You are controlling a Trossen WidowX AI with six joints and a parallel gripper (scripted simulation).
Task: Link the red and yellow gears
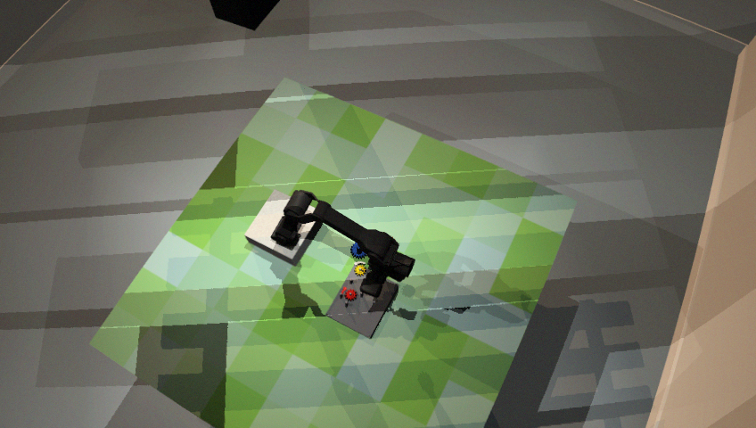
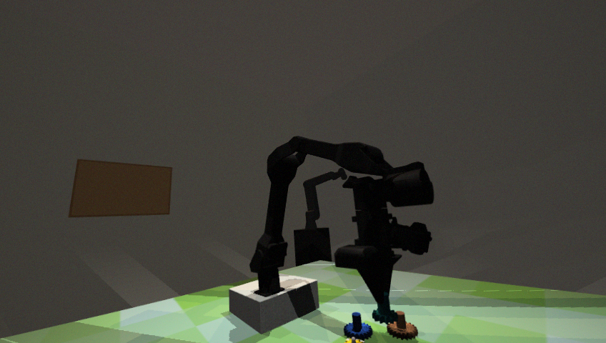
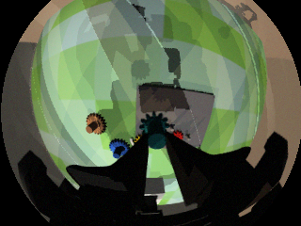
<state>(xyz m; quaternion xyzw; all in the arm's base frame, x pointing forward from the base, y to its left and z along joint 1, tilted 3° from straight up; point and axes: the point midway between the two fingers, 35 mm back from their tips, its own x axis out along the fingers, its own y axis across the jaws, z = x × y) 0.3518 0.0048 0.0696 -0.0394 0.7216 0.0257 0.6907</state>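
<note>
Now: the red gear 11 cm below my gripper tip, 8 cm behind it and 7 cm to the right of it. Round my gripper tip: blue gear (13 cm behind, 11 cm below, 9 cm to the left); teal gear (1 cm below); curved white arrow (11 cm below, 10 cm behind, 5 cm to the left).
</note>
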